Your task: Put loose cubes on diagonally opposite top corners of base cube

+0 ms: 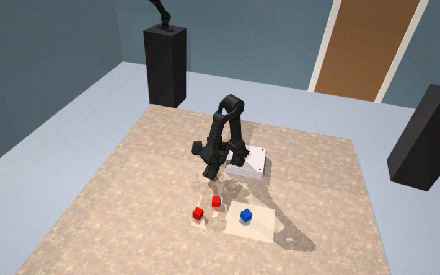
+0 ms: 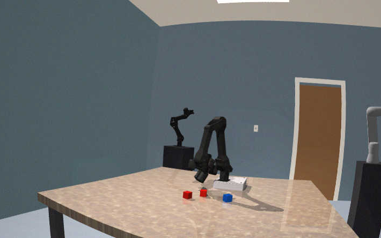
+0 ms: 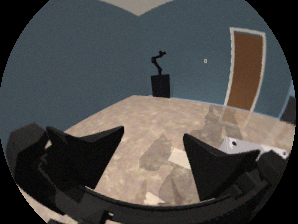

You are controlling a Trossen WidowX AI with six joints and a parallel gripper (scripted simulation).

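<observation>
Now: the blue cube 31 cm to the left of my gripper tip, 29 cm ahead of it and 8 cm below it.
</observation>
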